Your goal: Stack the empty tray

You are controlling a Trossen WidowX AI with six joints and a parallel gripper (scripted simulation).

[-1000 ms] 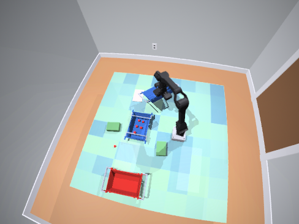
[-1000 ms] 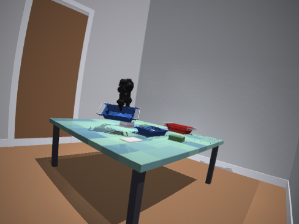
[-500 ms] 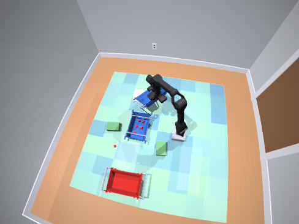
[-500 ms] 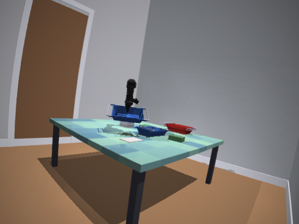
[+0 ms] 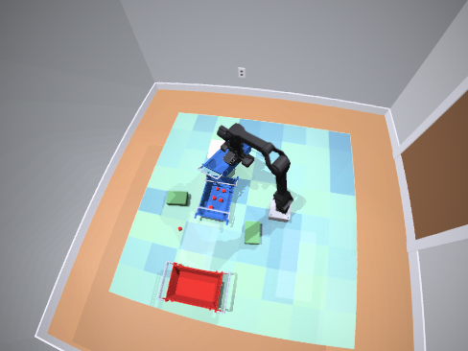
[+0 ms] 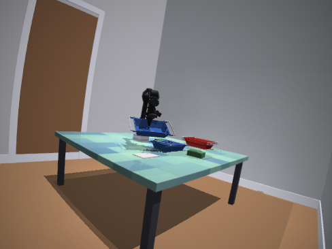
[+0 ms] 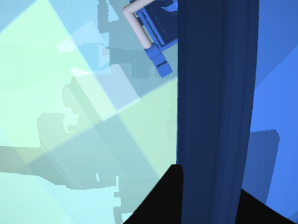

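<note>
The blue tray lies 70 mm ahead of my gripper tip and 30 mm to the right of it. Round my gripper tip: small red block: 420 mm to the left, 210 mm ahead, 170 mm below; white flat plate: 210 mm ahead, 180 mm below, 150 mm to the right.
</note>
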